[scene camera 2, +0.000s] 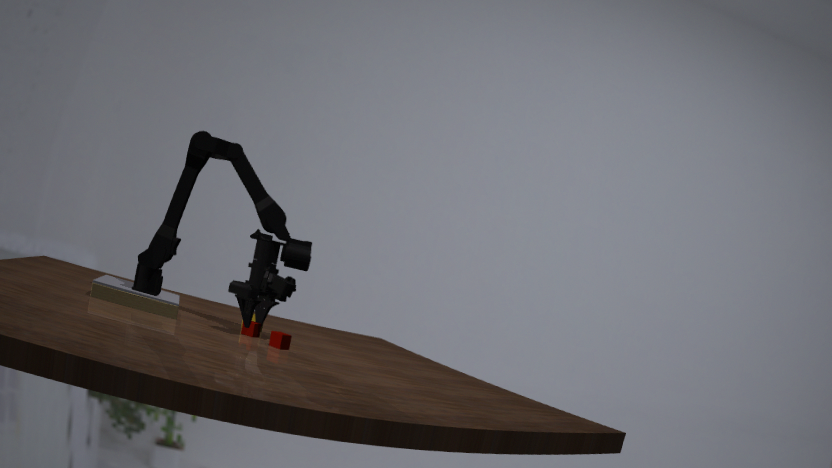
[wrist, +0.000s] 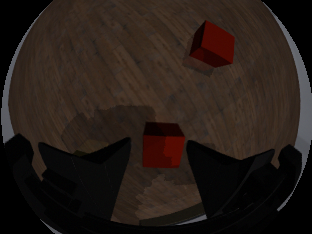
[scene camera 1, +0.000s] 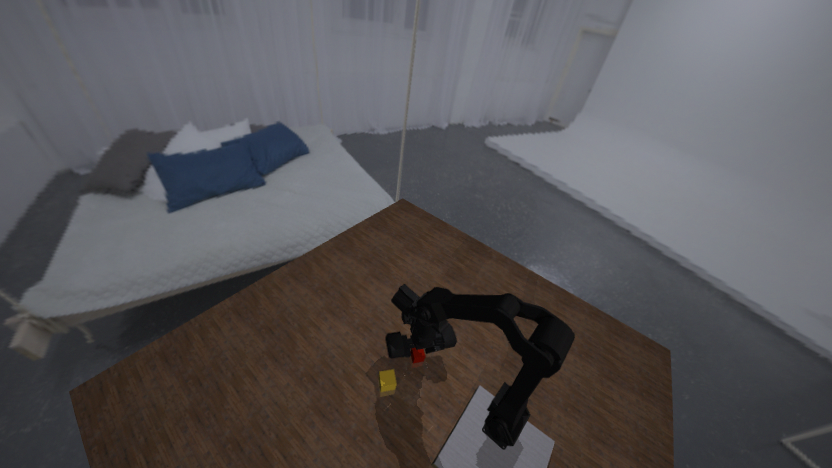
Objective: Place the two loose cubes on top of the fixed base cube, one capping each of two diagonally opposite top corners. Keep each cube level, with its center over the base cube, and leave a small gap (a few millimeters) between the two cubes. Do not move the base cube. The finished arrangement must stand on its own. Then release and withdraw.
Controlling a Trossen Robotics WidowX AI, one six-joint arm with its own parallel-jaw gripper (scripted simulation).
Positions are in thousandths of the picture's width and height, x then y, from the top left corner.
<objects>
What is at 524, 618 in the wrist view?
A red cube.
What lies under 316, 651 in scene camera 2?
My gripper.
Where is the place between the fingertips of my gripper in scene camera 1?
501, 755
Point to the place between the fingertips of my gripper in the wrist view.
511, 618
</objects>
